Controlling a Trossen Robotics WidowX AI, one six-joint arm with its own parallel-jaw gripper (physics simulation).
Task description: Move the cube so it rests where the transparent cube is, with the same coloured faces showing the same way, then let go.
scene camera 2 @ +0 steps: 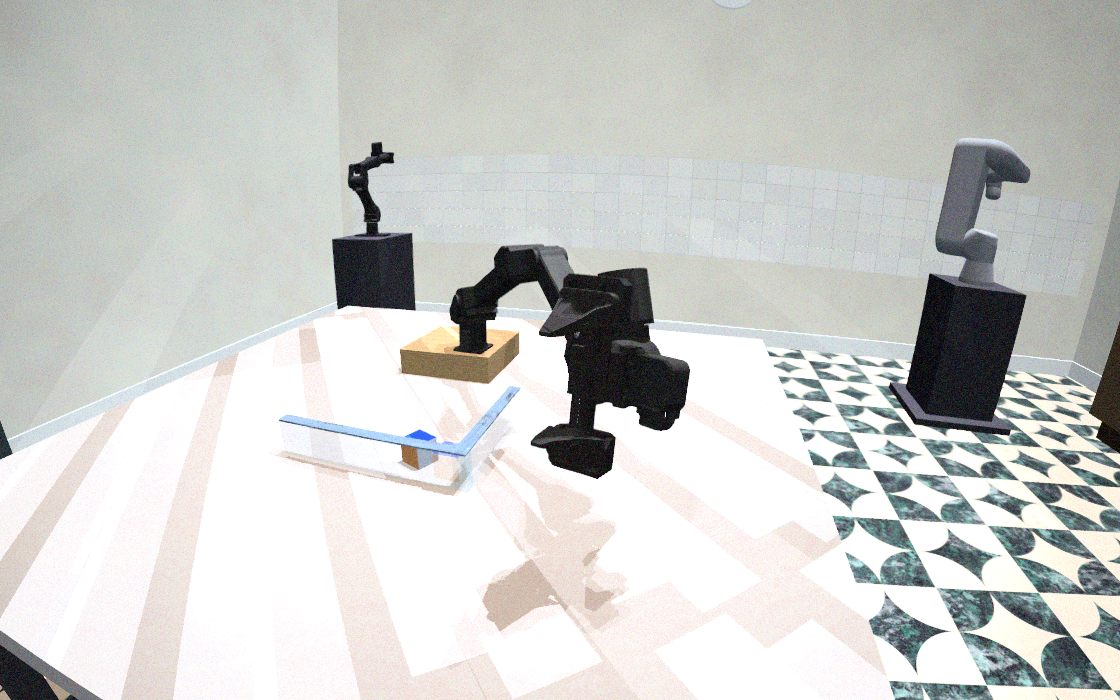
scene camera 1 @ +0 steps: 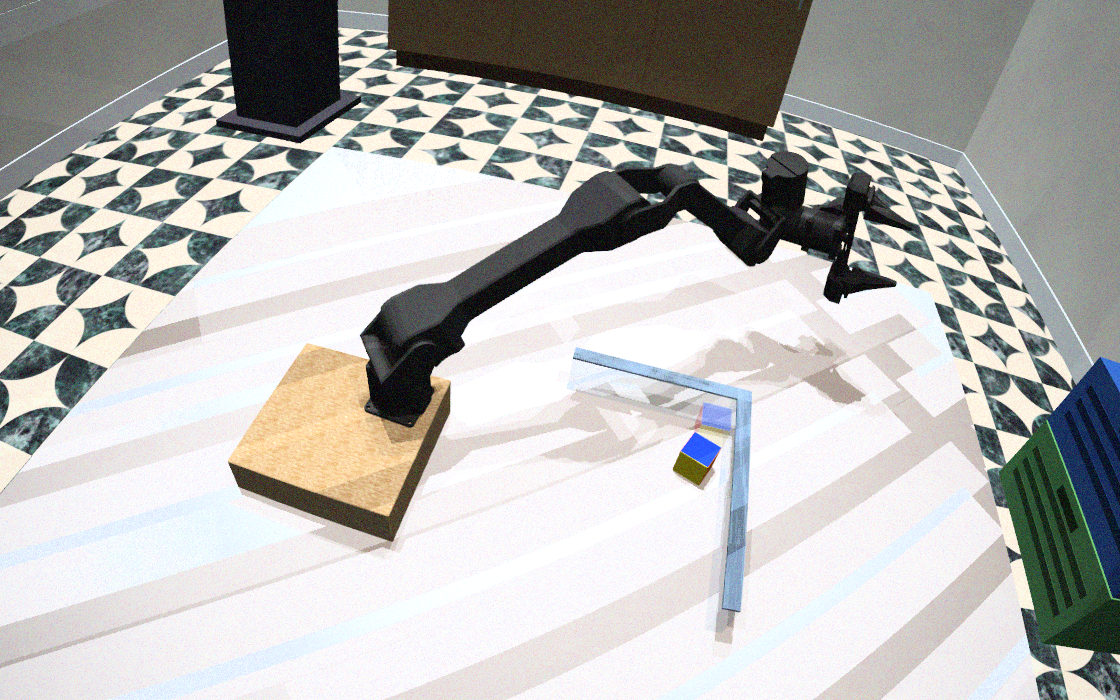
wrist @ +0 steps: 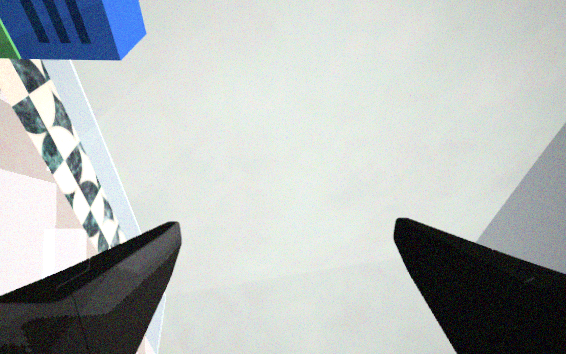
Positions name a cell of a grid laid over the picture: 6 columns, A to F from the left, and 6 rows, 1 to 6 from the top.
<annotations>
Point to a cube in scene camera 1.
D4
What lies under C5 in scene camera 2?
An L-shaped rail.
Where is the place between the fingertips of the gripper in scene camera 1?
At E3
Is the gripper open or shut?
Open.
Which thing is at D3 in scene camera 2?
The gripper.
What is the gripper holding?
Nothing.
</annotations>
